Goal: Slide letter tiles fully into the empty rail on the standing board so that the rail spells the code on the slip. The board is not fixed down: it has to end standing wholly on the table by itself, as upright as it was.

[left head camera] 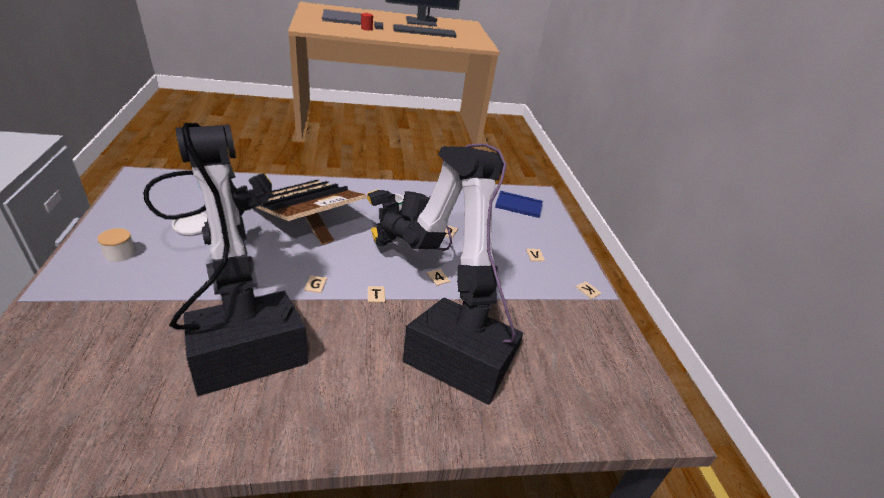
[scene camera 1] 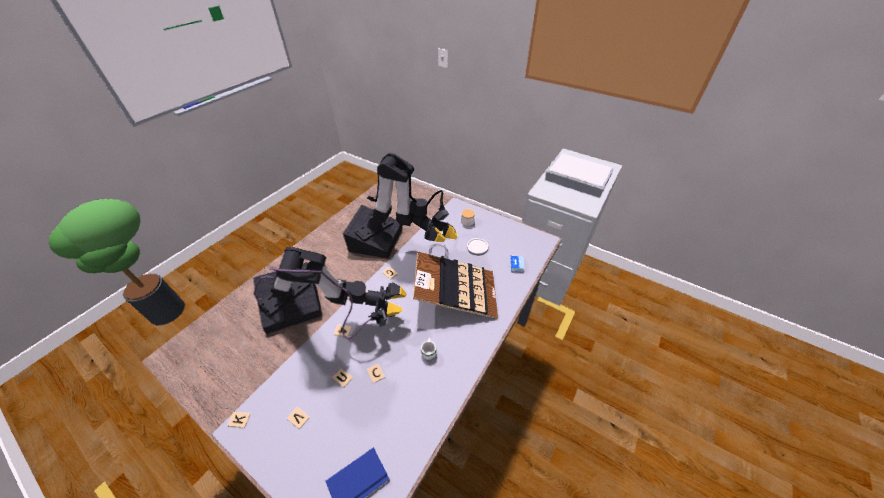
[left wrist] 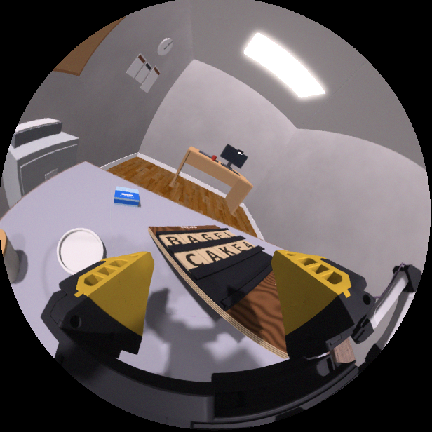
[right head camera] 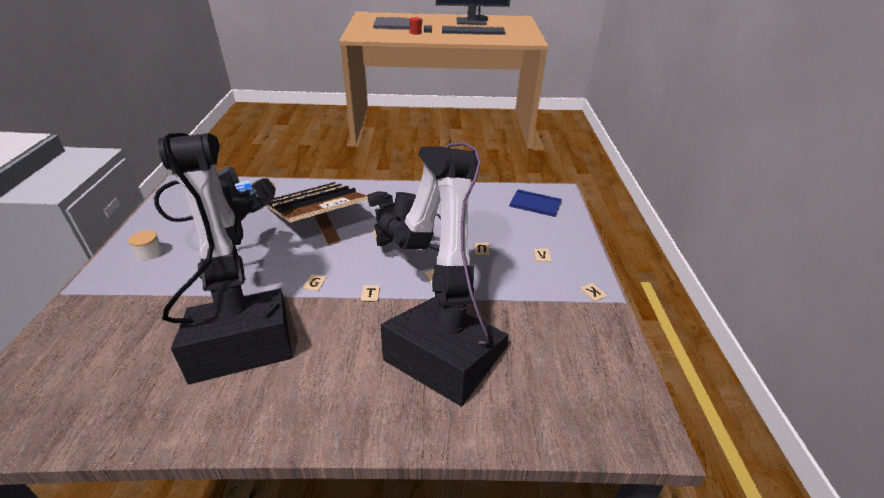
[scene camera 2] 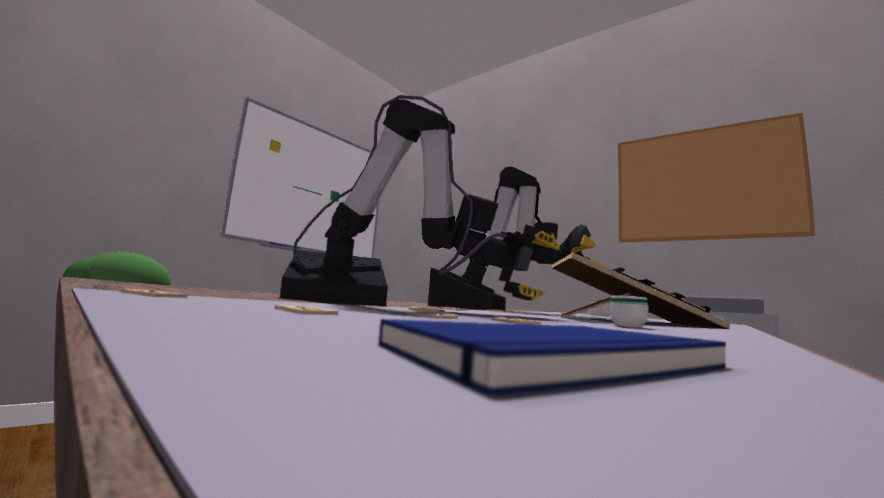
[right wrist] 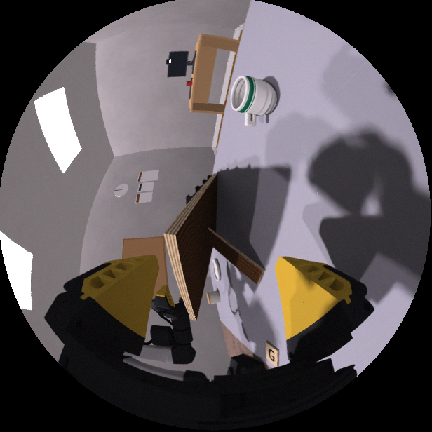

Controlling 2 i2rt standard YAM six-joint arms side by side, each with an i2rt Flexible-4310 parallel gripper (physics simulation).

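Frame: origin at the left arm's base, x ahead, y left, z up, level; metres.
Seen in the pictures: left gripper, fingertip midpoint: point(left head camera: 248, 184) point(scene camera 1: 450, 239) point(right head camera: 256, 188) point(scene camera 2: 600, 256); right gripper, fingertip midpoint: point(left head camera: 370, 213) point(scene camera 1: 404, 302) point(right head camera: 373, 214) point(scene camera 2: 552, 271); left arm's base, origin of the base link: point(left head camera: 242, 319) point(scene camera 1: 373, 227) point(right head camera: 232, 314) point(scene camera 2: 470, 283); right arm's base, origin of the base link: point(left head camera: 468, 328) point(scene camera 1: 285, 293) point(right head camera: 446, 329) point(scene camera 2: 337, 266).
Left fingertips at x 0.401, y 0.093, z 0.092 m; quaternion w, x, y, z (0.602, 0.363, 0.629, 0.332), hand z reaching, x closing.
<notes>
Pixels of each thing's top centre, then the offset from my left fingertips to it. "spot": a spot on its surface instead.
- black rail, surface spot: point(scene camera 1: 448, 284) spot: dz -0.081, dx +0.104, dy -0.146 m
- slip, middle of its top: point(left head camera: 330, 197) point(right head camera: 333, 199) point(scene camera 1: 423, 277) dz -0.034, dx +0.029, dy -0.212 m
- Tiles G, middle of its top: point(left head camera: 315, 283) point(right head camera: 314, 282) point(scene camera 1: 390, 272) dz -0.169, dx -0.186, dy -0.206 m
- T, middle of its top: point(left head camera: 376, 293) point(right head camera: 370, 292) dz -0.169, dx -0.208, dy -0.366 m
- Tiles U, middle of its top: point(scene camera 2: 432, 313) point(right head camera: 481, 248) point(scene camera 1: 342, 377) dz -0.169, dx +0.031, dy -0.656 m
- C, middle of its top: point(scene camera 2: 515, 319) point(left head camera: 448, 230) point(scene camera 1: 375, 373) dz -0.169, dx +0.111, dy -0.569 m
- V, middle of its top: point(scene camera 2: 306, 308) point(right head camera: 542, 254) point(left head camera: 535, 254) point(scene camera 1: 298, 417) dz -0.169, dx +0.026, dy -0.838 m
- K, middle of its top: point(scene camera 2: 154, 291) point(right head camera: 593, 291) point(left head camera: 588, 289) point(scene camera 1: 238, 419) dz -0.169, dx -0.120, dy -0.969 m
- mug, middle of its top: point(scene camera 2: 627, 296) point(left head camera: 393, 198) point(scene camera 1: 428, 345) dz -0.124, dx +0.203, dy -0.383 m
- plate, middle of its top: point(left head camera: 192, 221) point(scene camera 1: 477, 245) dz -0.160, dx +0.026, dy +0.179 m
- lidded jar, middle of its top: point(left head camera: 114, 235) point(right head camera: 142, 237) point(scene camera 2: 598, 299) point(scene camera 1: 468, 213) dz -0.115, dx -0.123, dy +0.301 m
- blue box, middle of its top: point(right head camera: 238, 186) point(scene camera 1: 517, 262) dz -0.148, dx +0.235, dy +0.195 m
- blue book, middle of its top: point(scene camera 2: 556, 332) point(right head camera: 535, 201) point(scene camera 1: 357, 480) point(left head camera: 519, 202) dz -0.159, dx +0.313, dy -0.828 m
The board point(left head camera: 296, 209) point(scene camera 1: 428, 298) point(left wrist: 255, 310) point(right wrist: 192, 250) stands tilted on its rear strut. Two rails read BAGEL and CAKE4; the black rail point(scene camera 1: 448, 284) point(left wrist: 225, 280) nearest the slip is empty. The slip point(left head camera: 330, 201) point(scene camera 1: 423, 279) reads T4G. Tiles G point(left head camera: 315, 283) point(scene camera 1: 389, 272), T point(left head camera: 376, 293) and 4 point(left head camera: 438, 277) point(scene camera 1: 342, 330) lie flat on the table. My left gripper point(scene camera 1: 446, 233) point(left wrist: 211, 259) is open and empty, off the board's side edge. My right gripper point(left head camera: 372, 216) point(scene camera 1: 402, 301) point(right wrist: 217, 264) is open and empty, near the board's raised edge.
Tiles U point(scene camera 1: 342, 377), C point(scene camera 1: 376, 373), V point(left head camera: 535, 254) and K point(left head camera: 588, 289) lie to the right in the left head view. A mug point(scene camera 1: 428, 350) stands near the board. A plate point(scene camera 1: 477, 246), lidded jar point(scene camera 1: 468, 217), blue box point(scene camera 1: 517, 264) and blue book point(left head camera: 519, 204) also stand around.
</notes>
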